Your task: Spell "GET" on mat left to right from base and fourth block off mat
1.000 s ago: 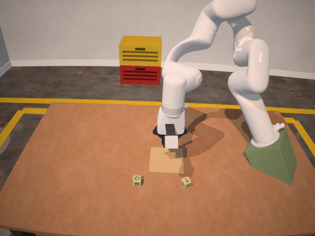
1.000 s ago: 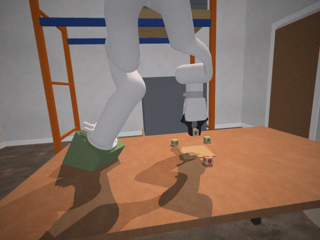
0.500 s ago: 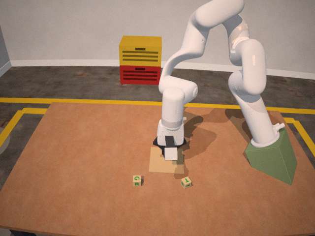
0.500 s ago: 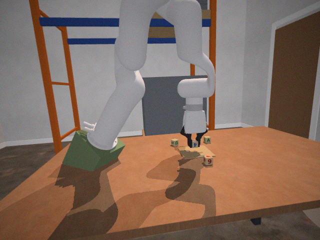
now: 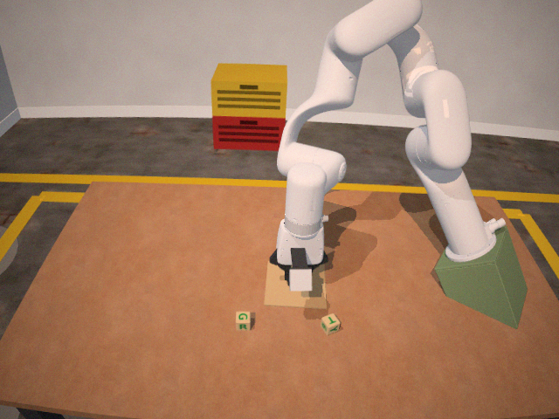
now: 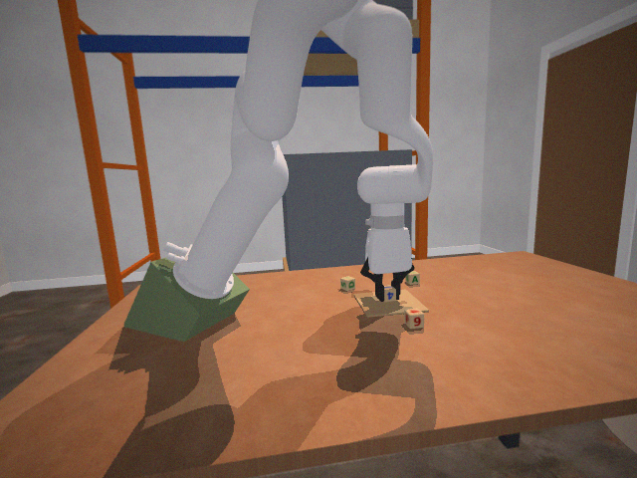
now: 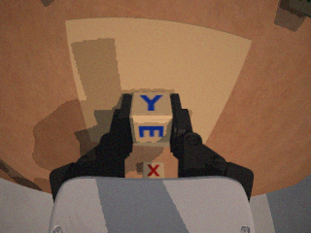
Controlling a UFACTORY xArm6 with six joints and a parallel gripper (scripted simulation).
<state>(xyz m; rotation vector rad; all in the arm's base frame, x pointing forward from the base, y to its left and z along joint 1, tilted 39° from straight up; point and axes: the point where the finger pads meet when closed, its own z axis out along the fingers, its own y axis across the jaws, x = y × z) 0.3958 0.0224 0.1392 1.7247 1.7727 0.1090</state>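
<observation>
The e block is 1 cm below my hand. The rest, counted from my hand: tan mat 3 cm below; then t block 5 cm behind, 14 cm to the left, 2 cm below; then red-lettered block 1 cm behind, 13 cm to the right, 2 cm below.
</observation>
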